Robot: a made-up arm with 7 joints.
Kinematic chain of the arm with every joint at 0, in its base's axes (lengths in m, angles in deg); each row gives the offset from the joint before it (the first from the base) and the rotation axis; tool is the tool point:
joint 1: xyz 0 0.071 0 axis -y
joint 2: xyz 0 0.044 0 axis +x
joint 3: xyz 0 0 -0.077 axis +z
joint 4: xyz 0 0 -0.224 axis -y
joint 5: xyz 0 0 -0.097 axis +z
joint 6: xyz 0 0 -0.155 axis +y
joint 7: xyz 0 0 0 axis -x
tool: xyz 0 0 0
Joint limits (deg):
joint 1: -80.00..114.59
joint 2: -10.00..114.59
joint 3: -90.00..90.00
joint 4: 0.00..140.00
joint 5: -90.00..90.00
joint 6: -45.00..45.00
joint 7: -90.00..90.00
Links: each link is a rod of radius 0.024 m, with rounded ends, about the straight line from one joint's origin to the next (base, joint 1, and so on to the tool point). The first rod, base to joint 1, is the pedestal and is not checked.
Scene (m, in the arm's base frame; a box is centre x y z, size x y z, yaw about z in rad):
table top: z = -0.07
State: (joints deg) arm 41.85 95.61 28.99 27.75 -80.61 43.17 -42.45
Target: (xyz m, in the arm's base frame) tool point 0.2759 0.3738 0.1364
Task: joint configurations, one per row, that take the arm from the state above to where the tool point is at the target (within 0.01 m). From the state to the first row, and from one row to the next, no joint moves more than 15 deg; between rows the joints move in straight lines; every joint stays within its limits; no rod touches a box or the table.
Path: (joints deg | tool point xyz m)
1: 28.32 100.04 26.00 42.59 -80.61 43.17 -42.45 | 0.0598 0.5810 0.2122
2: 14.80 104.47 23.00 57.44 -80.61 43.17 -42.45 | 0.1406 0.5170 0.2331
3: 1.27 108.90 20.01 72.28 -80.61 43.17 -42.45 | 0.2211 0.4457 0.2050
4: -12.25 113.33 17.01 87.13 -80.61 43.17 -42.45 | 0.2759 0.3738 0.1364

